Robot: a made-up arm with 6 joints.
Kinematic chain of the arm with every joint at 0, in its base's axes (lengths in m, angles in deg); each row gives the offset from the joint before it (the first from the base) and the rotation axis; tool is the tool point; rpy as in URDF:
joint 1: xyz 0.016 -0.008 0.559 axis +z
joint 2: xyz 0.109 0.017 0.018 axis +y
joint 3: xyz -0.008 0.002 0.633 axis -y
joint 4: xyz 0.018 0 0.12 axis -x
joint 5: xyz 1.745 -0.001 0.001 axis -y
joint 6: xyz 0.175 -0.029 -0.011 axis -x
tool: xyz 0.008 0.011 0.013 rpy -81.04 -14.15 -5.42
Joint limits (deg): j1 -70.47..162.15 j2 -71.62..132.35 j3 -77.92..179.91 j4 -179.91..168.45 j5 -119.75..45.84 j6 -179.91..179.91
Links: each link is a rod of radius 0.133 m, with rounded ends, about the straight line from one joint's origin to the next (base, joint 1, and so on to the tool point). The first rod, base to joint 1, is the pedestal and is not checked.
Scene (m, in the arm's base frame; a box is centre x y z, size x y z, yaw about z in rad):
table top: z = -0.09
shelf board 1: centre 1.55 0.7 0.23 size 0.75 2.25 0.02 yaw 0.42
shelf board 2: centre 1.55 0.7 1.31 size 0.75 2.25 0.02 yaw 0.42
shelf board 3: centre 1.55 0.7 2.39 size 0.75 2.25 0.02 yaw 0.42
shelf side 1: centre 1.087 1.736 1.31 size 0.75 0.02 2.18 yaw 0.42
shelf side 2: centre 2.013 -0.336 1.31 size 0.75 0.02 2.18 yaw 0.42
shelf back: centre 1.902 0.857 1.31 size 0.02 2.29 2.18 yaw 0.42
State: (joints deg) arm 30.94 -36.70 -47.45 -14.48 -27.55 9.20
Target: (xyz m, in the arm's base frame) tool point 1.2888 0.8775 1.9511
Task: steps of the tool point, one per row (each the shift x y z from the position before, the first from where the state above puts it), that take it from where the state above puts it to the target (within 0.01 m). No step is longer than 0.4 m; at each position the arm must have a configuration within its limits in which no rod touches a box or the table.
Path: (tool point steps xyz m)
1: -0.2460 0.2788 0.1241
2: -0.3041 0.2015 0.1224
3: -0.3375 0.1128 0.1204
4: -0.3442 0.0200 0.1176
5: -0.3244 -0.0685 0.1134
6: -0.2814 -0.1452 0.1083
7: 0.2733 0.1053 0.0855
8: 0.2992 0.0450 0.0849
9: 0.3119 -0.0227 0.0837
10: 0.3083 -0.0946 0.0821
11: 0.2882 -0.1666 0.0788
12: 0.2501 -0.2345 0.0752

